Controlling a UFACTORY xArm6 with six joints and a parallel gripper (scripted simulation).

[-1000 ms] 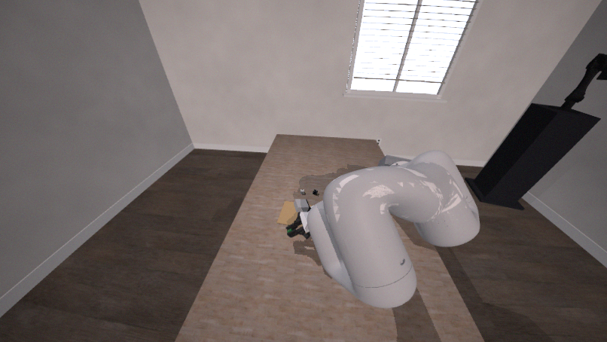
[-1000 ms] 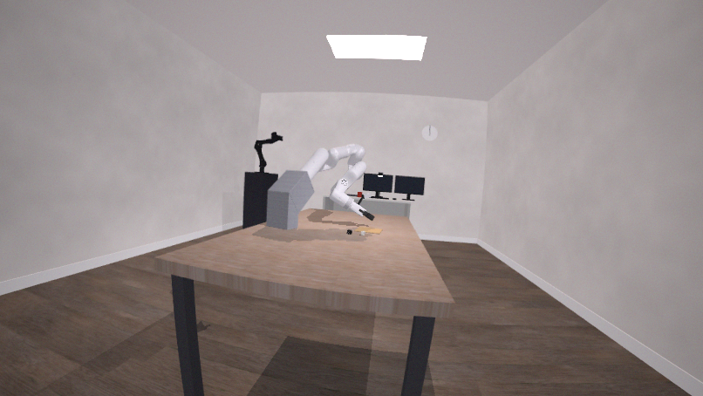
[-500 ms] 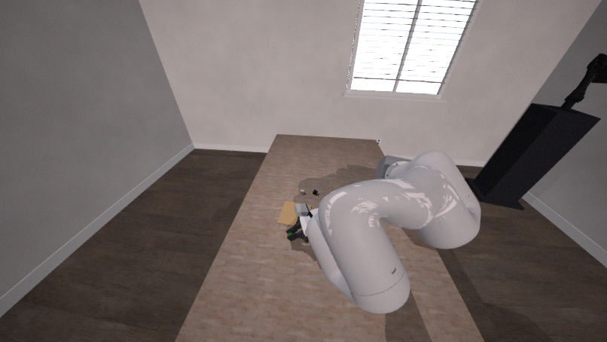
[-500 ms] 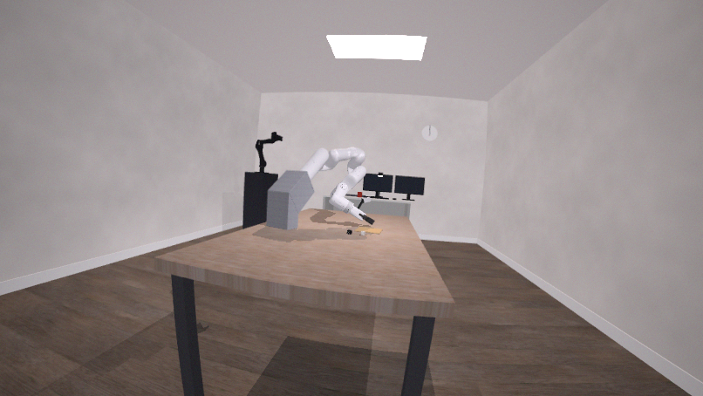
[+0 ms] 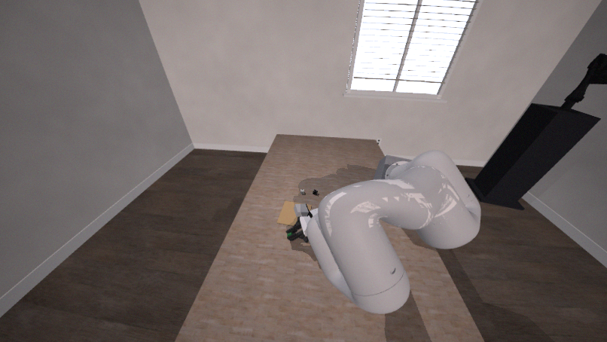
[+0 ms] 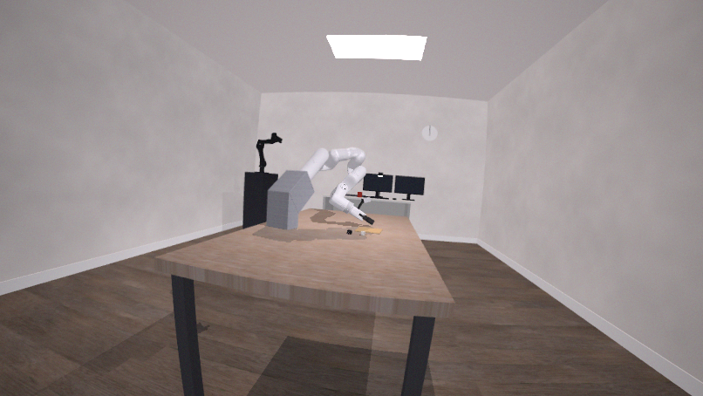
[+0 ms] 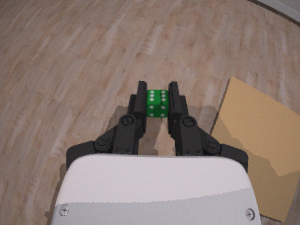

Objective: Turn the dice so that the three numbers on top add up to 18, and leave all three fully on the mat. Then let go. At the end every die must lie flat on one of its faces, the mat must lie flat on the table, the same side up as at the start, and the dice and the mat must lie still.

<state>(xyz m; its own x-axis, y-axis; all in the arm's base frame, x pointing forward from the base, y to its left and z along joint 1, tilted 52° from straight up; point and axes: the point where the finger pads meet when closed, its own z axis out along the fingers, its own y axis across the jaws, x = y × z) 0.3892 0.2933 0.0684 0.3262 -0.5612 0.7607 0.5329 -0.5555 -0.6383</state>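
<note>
Right now the green die is 10 mm ahead of my hand and 10 mm below it. From my hand the other things lie so: black die 20 mm behind, 300 mm to the right, 30 mm below; mat 40 mm ahead, 130 mm to the right, 30 mm below; white die 50 mm ahead, 280 mm to the right, 30 mm below.
</note>
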